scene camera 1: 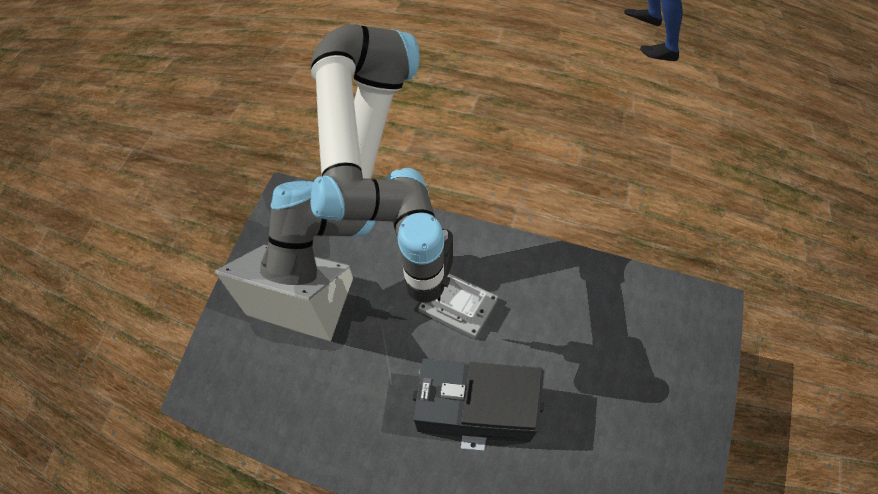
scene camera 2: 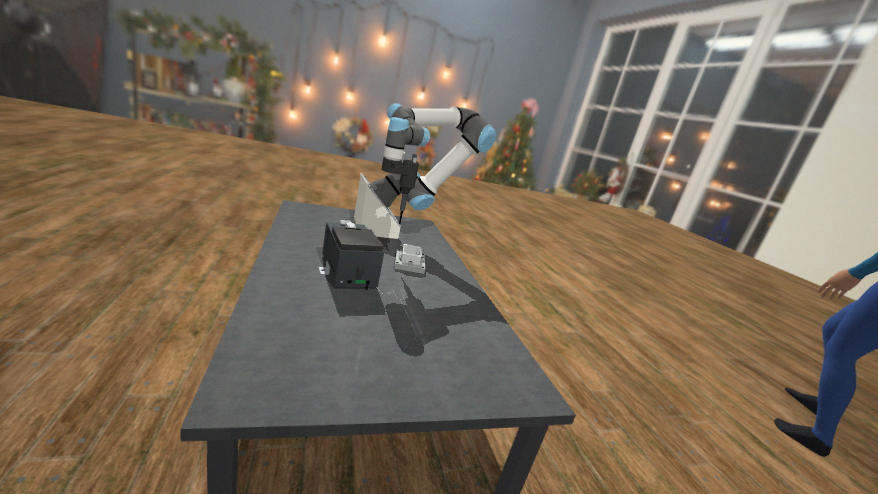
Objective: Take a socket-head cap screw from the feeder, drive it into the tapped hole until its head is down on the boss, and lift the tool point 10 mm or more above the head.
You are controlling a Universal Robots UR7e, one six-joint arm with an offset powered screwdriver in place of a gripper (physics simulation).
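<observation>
The feeder is a dark box (scene camera 1: 502, 396) (scene camera 2: 359, 261) with small light metal parts on its top near one end. A light grey fixture plate (scene camera 1: 472, 327) (scene camera 2: 410, 268) carries an open rectangular housing (scene camera 1: 465, 301) (scene camera 2: 411, 251). The tapped hole and its boss cannot be made out at this size. My screwdriver (scene camera 2: 400, 220) points down, with its tip above table height near the fixture plate and apart from the feeder. In scene camera 1 the wrist covers most of the tool and its tip. Whether a screw sits on the tip is too small to tell.
The robot base stands on a pale pedestal (scene camera 1: 282, 310) (scene camera 2: 371, 211) at one end of the dark table (scene camera 1: 675, 344) (scene camera 2: 368, 393). The feeder stands beside the fixture plate with a gap between them. A person in blue trousers (scene camera 1: 672, 24) (scene camera 2: 841, 359) is on the floor beyond the table.
</observation>
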